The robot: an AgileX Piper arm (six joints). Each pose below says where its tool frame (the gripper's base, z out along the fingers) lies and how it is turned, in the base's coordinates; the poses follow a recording.
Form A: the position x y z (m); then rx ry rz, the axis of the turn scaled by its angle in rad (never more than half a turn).
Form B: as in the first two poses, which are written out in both.
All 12 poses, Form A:
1: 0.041, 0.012, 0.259, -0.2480, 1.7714, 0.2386
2: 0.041, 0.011, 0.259, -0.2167, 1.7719, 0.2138
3: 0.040, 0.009, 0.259, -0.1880, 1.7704, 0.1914
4: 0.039, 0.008, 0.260, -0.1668, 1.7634, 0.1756
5: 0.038, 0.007, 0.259, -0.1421, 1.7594, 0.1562
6: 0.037, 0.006, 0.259, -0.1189, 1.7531, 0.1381
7: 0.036, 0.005, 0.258, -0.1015, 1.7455, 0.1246
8: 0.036, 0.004, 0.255, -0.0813, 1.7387, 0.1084
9: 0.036, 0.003, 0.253, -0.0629, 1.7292, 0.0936
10: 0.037, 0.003, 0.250, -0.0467, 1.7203, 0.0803
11: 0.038, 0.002, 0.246, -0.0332, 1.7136, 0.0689
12: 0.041, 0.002, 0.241, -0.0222, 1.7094, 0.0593
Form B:
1: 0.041, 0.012, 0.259, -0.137, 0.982, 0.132, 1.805
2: 0.041, 0.011, 0.259, -0.121, 0.986, 0.119, 1.798
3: 0.040, 0.009, 0.259, -0.105, 0.989, 0.107, 1.791
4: 0.039, 0.008, 0.260, -0.094, 0.991, 0.099, 1.780
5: 0.038, 0.007, 0.259, -0.080, 0.993, 0.088, 1.772
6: 0.037, 0.006, 0.259, -0.067, 0.995, 0.078, 1.763
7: 0.036, 0.005, 0.258, -0.058, 0.996, 0.071, 1.753
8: 0.036, 0.004, 0.255, -0.047, 0.997, 0.062, 1.744
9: 0.036, 0.003, 0.253, -0.036, 0.998, 0.054, 1.733
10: 0.037, 0.003, 0.250, -0.027, 0.999, 0.047, 1.723
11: 0.038, 0.002, 0.246, -0.019, 0.999, 0.040, 1.715
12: 0.041, 0.002, 0.241, -0.013, 0.999, 0.035, 1.711
